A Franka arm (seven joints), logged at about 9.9 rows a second.
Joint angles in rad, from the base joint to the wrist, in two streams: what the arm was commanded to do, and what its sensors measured. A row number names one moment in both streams.
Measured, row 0:
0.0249 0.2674 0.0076 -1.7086 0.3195 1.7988 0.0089
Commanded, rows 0 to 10:
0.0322 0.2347 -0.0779 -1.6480 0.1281 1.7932 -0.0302
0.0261 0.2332 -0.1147 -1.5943 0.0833 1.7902 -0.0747
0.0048 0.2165 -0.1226 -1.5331 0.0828 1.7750 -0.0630
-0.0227 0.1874 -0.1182 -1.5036 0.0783 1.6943 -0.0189
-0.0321 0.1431 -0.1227 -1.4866 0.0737 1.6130 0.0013
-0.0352 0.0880 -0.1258 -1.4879 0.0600 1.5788 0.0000
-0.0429 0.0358 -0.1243 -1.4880 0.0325 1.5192 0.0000
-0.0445 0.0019 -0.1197 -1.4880 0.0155 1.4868 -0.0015
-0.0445 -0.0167 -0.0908 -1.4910 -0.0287 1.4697 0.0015
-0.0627 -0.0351 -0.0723 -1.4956 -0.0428 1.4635 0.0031
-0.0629 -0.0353 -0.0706 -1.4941 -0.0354 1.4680 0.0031
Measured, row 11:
-0.0382 -0.0177 -0.1001 -1.4626 -0.0151 1.4576 -0.0134
